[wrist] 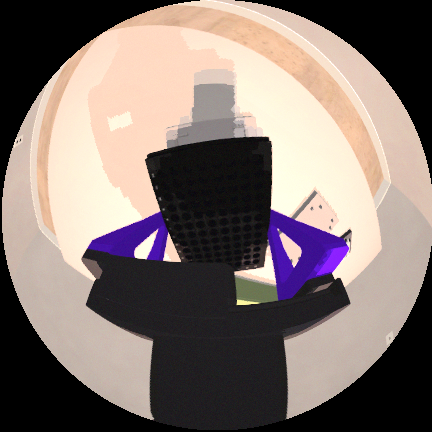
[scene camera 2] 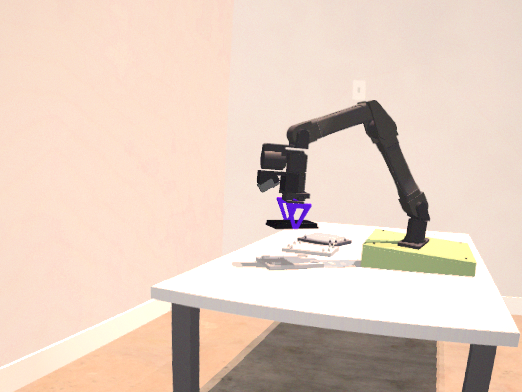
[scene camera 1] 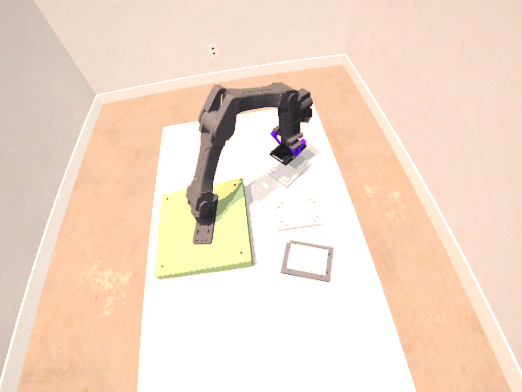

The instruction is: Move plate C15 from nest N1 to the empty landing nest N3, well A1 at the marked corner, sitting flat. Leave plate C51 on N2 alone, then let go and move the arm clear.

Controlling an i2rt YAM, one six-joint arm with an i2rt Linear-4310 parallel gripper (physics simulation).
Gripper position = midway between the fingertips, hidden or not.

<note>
The gripper (scene camera 2: 291, 226) carries a black perforated plate (wrist: 214, 196), clear of everything else.
The gripper shows as well in the wrist view (wrist: 217, 214).
</note>
